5 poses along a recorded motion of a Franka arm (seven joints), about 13 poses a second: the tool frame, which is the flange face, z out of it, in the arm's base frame.
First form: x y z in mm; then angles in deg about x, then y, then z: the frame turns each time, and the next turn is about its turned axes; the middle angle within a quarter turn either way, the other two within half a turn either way.
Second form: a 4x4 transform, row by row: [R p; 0 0 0 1], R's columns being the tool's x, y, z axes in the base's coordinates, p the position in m. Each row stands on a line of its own. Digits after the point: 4 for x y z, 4 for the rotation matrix.
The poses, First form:
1: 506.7, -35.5, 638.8, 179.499, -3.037, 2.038
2: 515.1, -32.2, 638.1, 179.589, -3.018, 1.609
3: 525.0, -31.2, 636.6, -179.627, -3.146, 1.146
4: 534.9, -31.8, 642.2, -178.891, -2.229, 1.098
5: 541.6, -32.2, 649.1, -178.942, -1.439, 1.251
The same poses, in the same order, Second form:
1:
0.9980, -0.0355, -0.0530, 0.5067
-0.0360, -0.9993, -0.0087, -0.0355
-0.0526, 0.0106, -0.9986, 0.6388
0, 0, 0, 1

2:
0.9982, -0.0280, -0.0526, 0.5151
-0.0285, -0.9996, -0.0072, -0.0322
-0.0524, 0.0086, -0.9986, 0.6381
0, 0, 0, 1

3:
0.9983, -0.0200, -0.0549, 0.5250
-0.0196, -0.9998, 0.0065, -0.0312
-0.0550, -0.0054, -0.9985, 0.6366
0, 0, 0, 1

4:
0.9991, -0.0191, -0.0389, 0.5349
-0.0184, -0.9996, 0.0193, -0.0318
-0.0393, -0.0186, -0.9991, 0.6422
0, 0, 0, 1

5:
0.9994, -0.0218, -0.0251, 0.5416
-0.0214, -0.9996, 0.0185, -0.0322
-0.0255, -0.0179, -0.9995, 0.6491
0, 0, 0, 1

